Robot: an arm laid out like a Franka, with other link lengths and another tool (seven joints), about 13 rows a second.
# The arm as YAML. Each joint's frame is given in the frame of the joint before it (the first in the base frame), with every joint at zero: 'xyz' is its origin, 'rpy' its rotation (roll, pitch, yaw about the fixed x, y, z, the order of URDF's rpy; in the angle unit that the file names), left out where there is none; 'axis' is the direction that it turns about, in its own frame. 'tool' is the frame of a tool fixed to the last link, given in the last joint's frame.
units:
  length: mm
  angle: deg
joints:
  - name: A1
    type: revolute
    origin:
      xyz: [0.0, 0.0, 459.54]
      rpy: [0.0, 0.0, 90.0]
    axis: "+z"
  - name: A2
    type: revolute
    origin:
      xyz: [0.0, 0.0, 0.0]
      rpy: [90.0, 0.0, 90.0]
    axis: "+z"
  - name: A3
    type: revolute
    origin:
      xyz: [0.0, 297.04, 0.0]
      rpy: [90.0, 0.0, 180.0]
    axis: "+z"
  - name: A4
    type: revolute
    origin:
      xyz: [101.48, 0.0, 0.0]
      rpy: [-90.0, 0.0, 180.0]
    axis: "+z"
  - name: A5
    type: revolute
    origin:
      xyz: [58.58, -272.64, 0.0]
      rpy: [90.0, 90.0, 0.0]
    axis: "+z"
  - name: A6
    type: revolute
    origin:
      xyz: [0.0, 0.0, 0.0]
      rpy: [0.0, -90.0, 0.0]
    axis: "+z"
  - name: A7
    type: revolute
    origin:
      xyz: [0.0, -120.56, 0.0]
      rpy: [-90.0, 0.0, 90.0]
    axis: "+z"
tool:
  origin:
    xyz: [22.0, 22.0, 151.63]
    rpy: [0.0, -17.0, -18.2]
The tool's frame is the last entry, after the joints.
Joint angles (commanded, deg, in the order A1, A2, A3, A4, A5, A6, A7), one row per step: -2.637 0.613 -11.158 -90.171 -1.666 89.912 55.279; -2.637 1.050 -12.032 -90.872 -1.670 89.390 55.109; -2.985 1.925 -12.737 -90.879 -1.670 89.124 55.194; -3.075 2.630 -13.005 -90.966 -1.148 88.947 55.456; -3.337 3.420 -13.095 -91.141 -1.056 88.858 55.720; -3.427 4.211 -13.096 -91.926 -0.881 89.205 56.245; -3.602 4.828 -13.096 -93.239 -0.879 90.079 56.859; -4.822 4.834 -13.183 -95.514 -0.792 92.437 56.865; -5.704 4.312 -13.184 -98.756 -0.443 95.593 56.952
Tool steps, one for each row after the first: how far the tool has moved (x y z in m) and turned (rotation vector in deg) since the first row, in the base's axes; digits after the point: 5 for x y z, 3 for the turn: -0.00272 -0.00690 -0.00971 0.310 1.627 -0.723; -0.00255 -0.01584 -0.01785 0.410 2.761 -1.871; -0.00122 -0.01754 -0.02468 0.992 3.581 -2.515; -0.00001 -0.02035 -0.03288 1.165 4.595 -3.144; 0.00159 -0.02077 -0.04436 1.438 5.756 -3.774; 0.00238 -0.02242 -0.05698 1.528 6.788 -4.561; 0.00043 -0.03385 -0.06789 1.664 6.674 -5.845; -0.00253 -0.04071 -0.07909 2.048 6.129 -6.826
